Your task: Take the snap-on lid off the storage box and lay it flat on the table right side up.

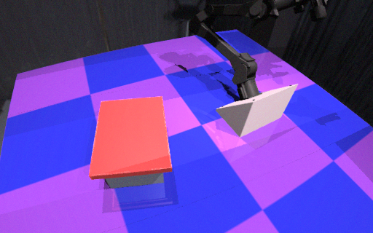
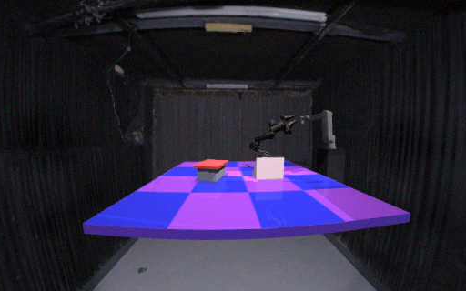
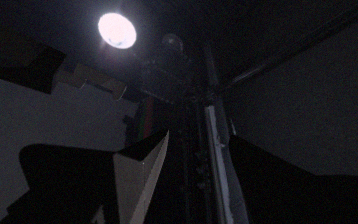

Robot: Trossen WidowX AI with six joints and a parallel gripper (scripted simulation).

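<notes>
My gripper tip is now 650 mm short of the red lid, 350 mm above it and 40 mm to the right of it. From my gripper tip the other things lie so: storage box: 650 mm ahead, 400 mm below, 40 mm to the left.
</notes>
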